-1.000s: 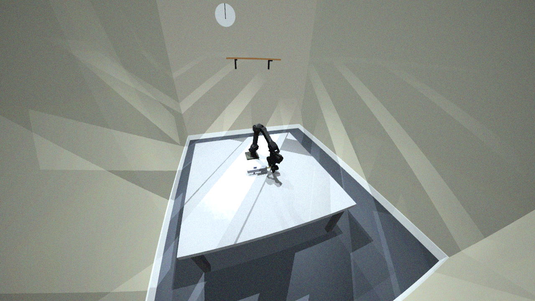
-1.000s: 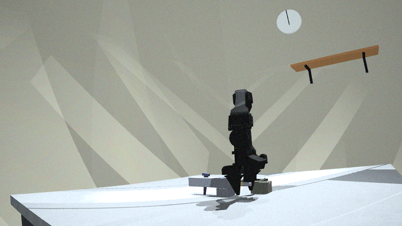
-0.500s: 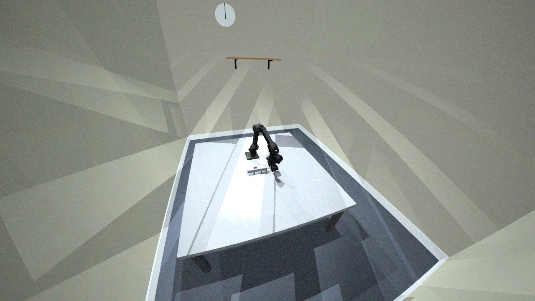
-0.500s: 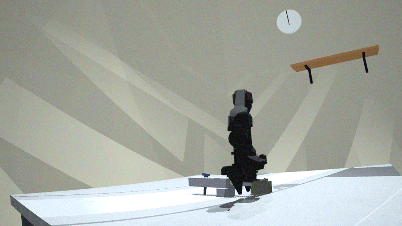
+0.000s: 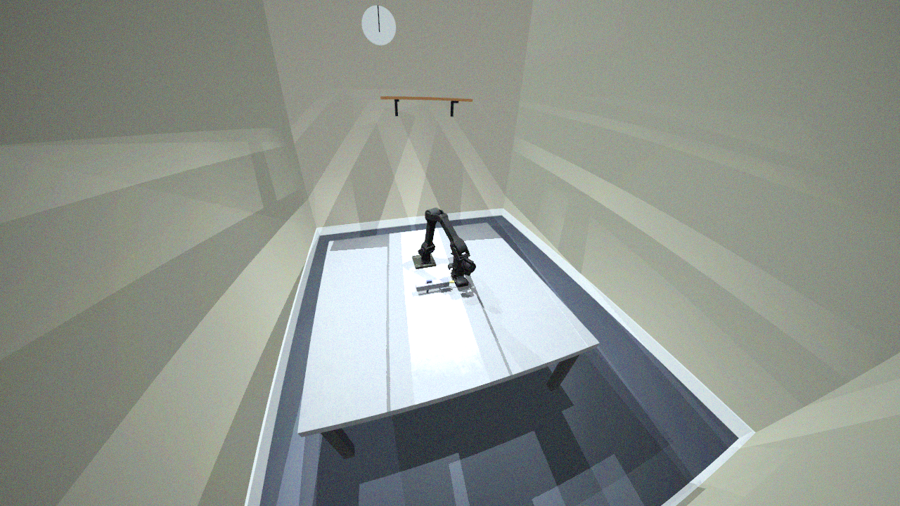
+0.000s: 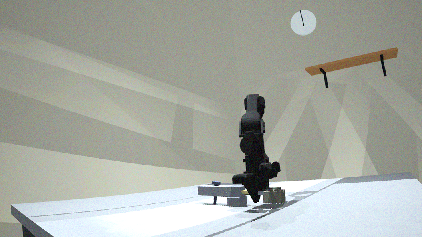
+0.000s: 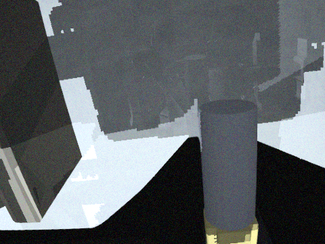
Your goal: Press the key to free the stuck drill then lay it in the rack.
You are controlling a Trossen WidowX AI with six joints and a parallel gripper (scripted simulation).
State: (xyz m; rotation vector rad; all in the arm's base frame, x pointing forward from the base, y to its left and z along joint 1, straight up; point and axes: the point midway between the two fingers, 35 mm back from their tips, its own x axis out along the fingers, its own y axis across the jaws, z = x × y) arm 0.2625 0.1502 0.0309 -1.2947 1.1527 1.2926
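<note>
The drill lies 4 cm to the right of my gripper tip and 3 cm above it. The rest, counted from my gripper tip: grey housing block (14 cm to the right, 3 cm above, 1 cm ahead); blue key (16 cm to the right, 4 cm above, 2 cm ahead); rack (8 cm behind, 2 cm to the left, 1 cm above).
</note>
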